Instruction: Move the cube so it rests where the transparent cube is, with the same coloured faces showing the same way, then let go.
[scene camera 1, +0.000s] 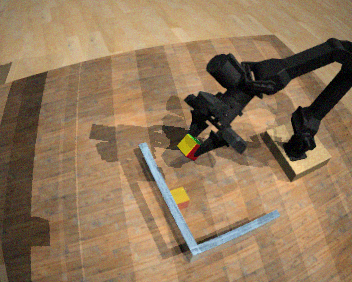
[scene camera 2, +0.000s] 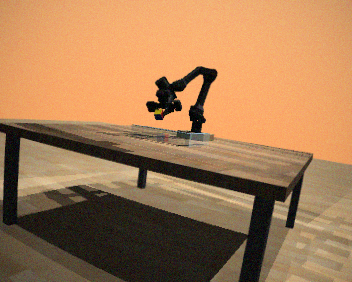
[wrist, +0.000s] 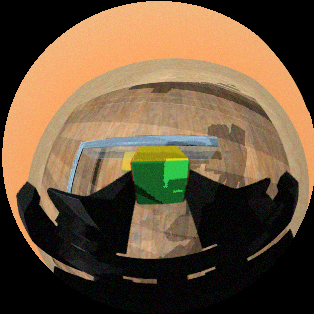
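Where they show: gripper, between the fingertips: (scene camera 1: 189, 150) (scene camera 2: 159, 116) (wrist: 158, 171); arm's base, origin of its link: (scene camera 1: 294, 151) (scene camera 2: 196, 132).
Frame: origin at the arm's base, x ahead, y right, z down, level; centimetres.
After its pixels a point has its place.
Note:
The cube (scene camera 1: 188, 145) {y 0.6, x 34.5, z -9.8 cm} (scene camera 2: 158, 112) {y 0.5, x 35.1, z -9.2 cm} (wrist: 160, 181) {y 1.8, x 32.4, z -9.7 cm} is held in the air, tilted, above the table. In scene camera 1 its yellow face shows largest, with green at the top edge and red at the lower right. In the wrist view green faces the camera and yellow is on top. My gripper (scene camera 1: 195, 142) {y 1.0, x 33.8, z -7.4 cm} (wrist: 158, 171) {y 1.0, x 33.8, z -7.4 cm} is shut on the cube, a finger on each side. The transparent cube (scene camera 1: 179, 195) {y -6.2, x 37.2, z 0.2 cm} (wrist: 127, 161) {y -6.9, x 36.9, z 0.2 cm} rests on the table, below the held cube in scene camera 1, yellow on top with a reddish side. In the wrist view the held cube partly hides it.
A long pale blue bar (scene camera 1: 162, 183) {y -3.3, x 40.8, z -1.8 cm} (wrist: 150, 140) {y -2.9, x 40.9, z -1.8 cm} runs right beside the transparent cube. A shorter bar (scene camera 1: 237, 233) {y -19.9, x 27.6, z -1.8 cm} (wrist: 75, 167) {y -19.6, x 31.9, z -1.7 cm} meets it at a corner. The arm's base block (scene camera 1: 312, 163) {y -5.5, x -4.1, z 0.0 cm} stands on the wooden table (scene camera 1: 100, 210) {y -4.9, x 56.4, z 4.1 cm} (scene camera 2: 225, 167) {y -55.9, x 66.0, z 4.1 cm}, at the right in scene camera 1.

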